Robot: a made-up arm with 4 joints.
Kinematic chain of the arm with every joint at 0, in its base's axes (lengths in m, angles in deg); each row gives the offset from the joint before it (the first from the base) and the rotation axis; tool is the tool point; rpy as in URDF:
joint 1: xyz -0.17 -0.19 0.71 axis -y
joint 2: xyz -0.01 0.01 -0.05 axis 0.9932 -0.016 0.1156
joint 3: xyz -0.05 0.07 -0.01 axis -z
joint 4: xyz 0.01 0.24 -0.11 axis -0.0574 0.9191 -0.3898
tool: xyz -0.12 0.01 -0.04 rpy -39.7 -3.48 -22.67
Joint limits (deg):
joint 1: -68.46..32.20
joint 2: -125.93..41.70
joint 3: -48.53..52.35
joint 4: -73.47..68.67
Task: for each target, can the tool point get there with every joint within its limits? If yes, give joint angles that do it. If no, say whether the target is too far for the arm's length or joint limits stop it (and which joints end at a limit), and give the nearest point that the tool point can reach.
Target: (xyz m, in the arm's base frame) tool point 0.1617 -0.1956 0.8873
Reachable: no: joint limits stop it (at a limit: joint 2, joint 3, joint 4) | nearest point -0.0182 0.0870 0.7911 | short by 0.349 m
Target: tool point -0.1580 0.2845 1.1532
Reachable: no: too far | nearest point -0.1828 0.1038 0.9783 | short by 0.253 m
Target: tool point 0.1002 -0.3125 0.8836
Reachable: no: joint limits stop it (at a limit: joint 1, joint 2, joint 3, joint 4) | nearest point -0.0736 -0.5093 0.7104 | short by 0.315 m
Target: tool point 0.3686 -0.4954 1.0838
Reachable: no: too far | nearest point -0.0736 -0.5093 0.7104 | short by 0.579 m
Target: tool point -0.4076 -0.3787 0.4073
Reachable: yes | joints -18.46 -85.29 -11.75 -58.44
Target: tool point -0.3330 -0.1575 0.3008
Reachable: yes | joints -11.14 -77.72 8.76 46.85
